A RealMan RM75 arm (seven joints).
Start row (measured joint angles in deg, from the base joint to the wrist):
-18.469 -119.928 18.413 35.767 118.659 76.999 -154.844
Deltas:
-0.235 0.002 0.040 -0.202 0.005 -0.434 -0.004
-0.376 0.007 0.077 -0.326 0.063 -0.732 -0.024
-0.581 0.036 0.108 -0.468 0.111 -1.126 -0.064
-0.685 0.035 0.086 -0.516 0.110 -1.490 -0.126
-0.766 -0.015 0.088 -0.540 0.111 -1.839 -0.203
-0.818 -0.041 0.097 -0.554 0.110 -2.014 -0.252
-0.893 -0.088 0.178 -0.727 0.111 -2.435 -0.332
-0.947 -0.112 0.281 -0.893 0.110 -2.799 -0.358
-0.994 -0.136 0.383 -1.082 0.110 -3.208 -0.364
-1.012 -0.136 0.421 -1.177 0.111 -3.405 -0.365
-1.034 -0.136 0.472 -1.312 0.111 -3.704 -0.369
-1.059 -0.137 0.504 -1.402 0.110 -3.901 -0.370
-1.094 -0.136 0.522 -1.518 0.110 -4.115 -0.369
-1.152 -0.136 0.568 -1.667 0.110 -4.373 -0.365
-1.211 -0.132 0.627 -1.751 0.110 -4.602 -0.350
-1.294 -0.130 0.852 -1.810 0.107 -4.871 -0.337
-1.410 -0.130 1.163 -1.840 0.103 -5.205 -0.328
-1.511 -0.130 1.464 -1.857 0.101 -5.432 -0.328
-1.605 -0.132 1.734 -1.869 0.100 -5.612 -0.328
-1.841 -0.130 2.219 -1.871 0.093 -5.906 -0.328
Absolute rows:
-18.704 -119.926 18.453 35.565 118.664 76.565 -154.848
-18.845 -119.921 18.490 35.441 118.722 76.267 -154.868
-19.050 -119.892 18.521 35.299 118.770 75.873 -154.908
-19.154 -119.893 18.499 35.251 118.769 75.509 -154.970
-19.235 -119.943 18.501 35.227 118.770 75.160 -155.047
-19.287 -119.969 18.510 35.213 118.769 74.985 -155.096
-19.362 -120.016 18.591 35.040 118.770 74.564 -155.176
-19.416 -120.040 18.694 34.874 118.769 74.200 -155.202
-19.463 -120.064 18.796 34.685 118.769 73.791 -155.208
-19.481 -120.064 18.834 34.590 118.770 73.594 -155.209
-19.503 -120.064 18.885 34.455 118.770 73.295 -155.213
-19.528 -120.065 18.917 34.365 118.769 73.098 -155.214
-19.563 -120.064 18.935 34.249 118.769 72.884 -155.213
-19.621 -120.064 18.981 34.100 118.769 72.626 -155.209
-19.680 -120.060 19.040 34.016 118.769 72.397 -155.194
-19.763 -120.058 19.265 33.957 118.766 72.128 -155.181
-19.879 -120.058 19.576 33.927 118.762 71.794 -155.172
-19.980 -120.058 19.877 33.910 118.760 71.567 -155.172
-20.074 -120.060 20.147 33.898 118.759 71.387 -155.172
-20.310 -120.058 20.632 33.896 118.752 71.093 -155.172

